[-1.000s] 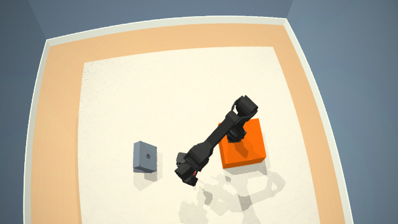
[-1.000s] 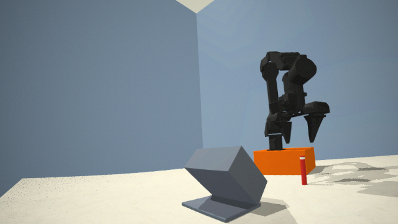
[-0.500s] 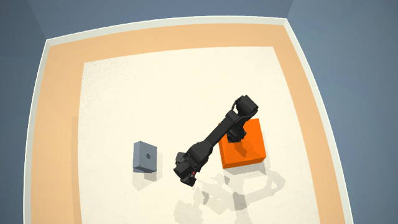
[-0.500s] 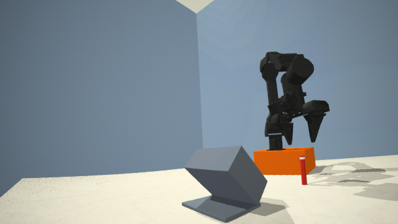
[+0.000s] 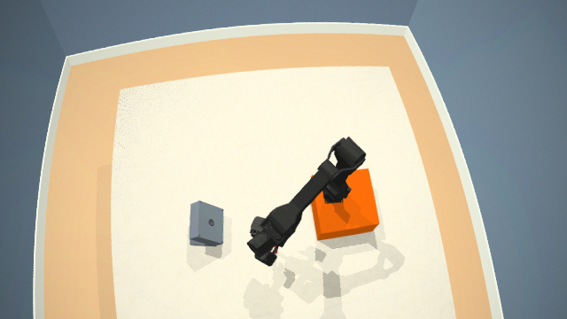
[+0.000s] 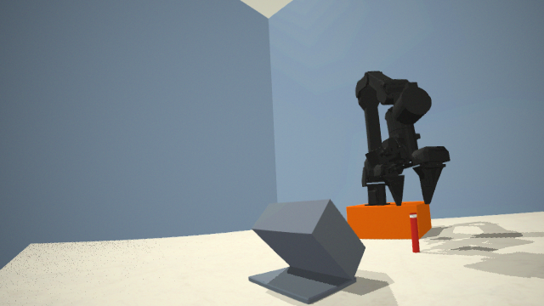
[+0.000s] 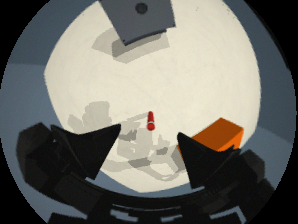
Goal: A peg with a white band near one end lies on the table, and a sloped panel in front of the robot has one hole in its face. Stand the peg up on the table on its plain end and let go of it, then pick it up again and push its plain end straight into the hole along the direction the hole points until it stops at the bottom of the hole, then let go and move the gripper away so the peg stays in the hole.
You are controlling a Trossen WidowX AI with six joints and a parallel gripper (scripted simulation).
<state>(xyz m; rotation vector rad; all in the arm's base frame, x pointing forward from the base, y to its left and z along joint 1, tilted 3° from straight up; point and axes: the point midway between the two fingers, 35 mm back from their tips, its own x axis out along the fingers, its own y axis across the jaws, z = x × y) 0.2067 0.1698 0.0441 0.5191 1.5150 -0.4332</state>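
Right now my gripper tip is 4 cm above the red peg. Also, from my gripper tip: grey sloped panel 23 cm ahead, 9 cm to the right, 3 cm below; then grey foot plate 25 cm ahead, 9 cm to the right, 9 cm below.
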